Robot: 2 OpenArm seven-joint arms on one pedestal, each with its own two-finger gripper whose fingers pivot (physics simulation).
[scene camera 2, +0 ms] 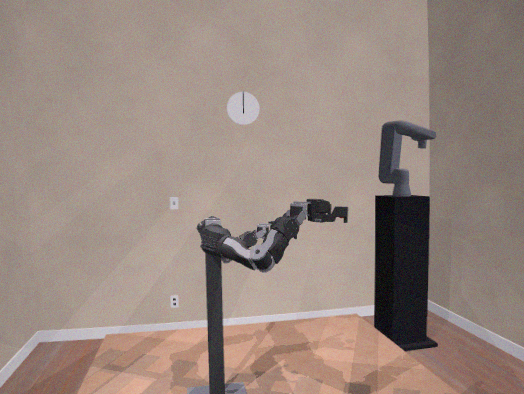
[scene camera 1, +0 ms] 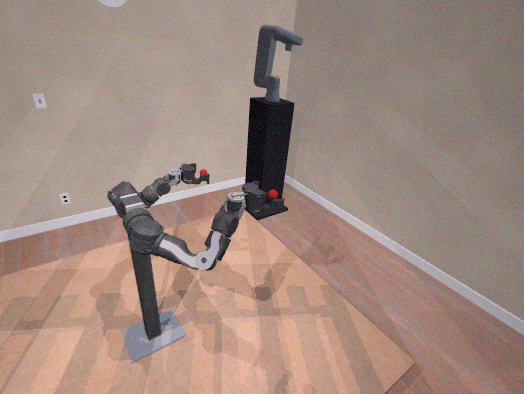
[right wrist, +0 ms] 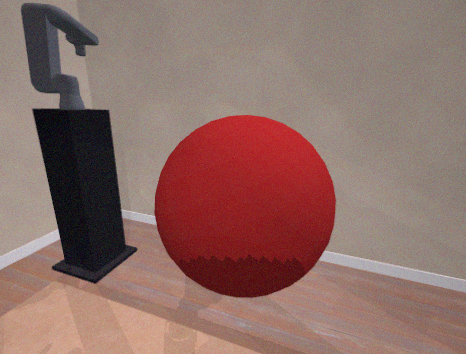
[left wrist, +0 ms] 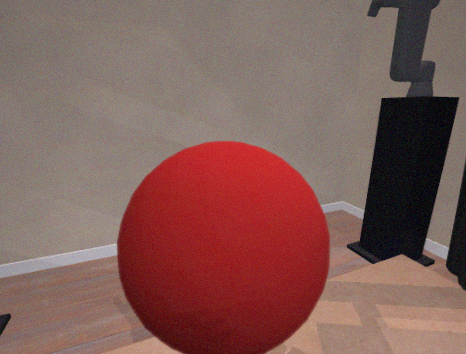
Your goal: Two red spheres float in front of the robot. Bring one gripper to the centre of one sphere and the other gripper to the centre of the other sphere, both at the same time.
Note:
I see my right gripper (scene camera 1: 270, 195), a red sphere (right wrist: 245, 206) and a red sphere (left wrist: 222, 240).
My right gripper also shows in scene camera 2 (scene camera 2: 338, 213).

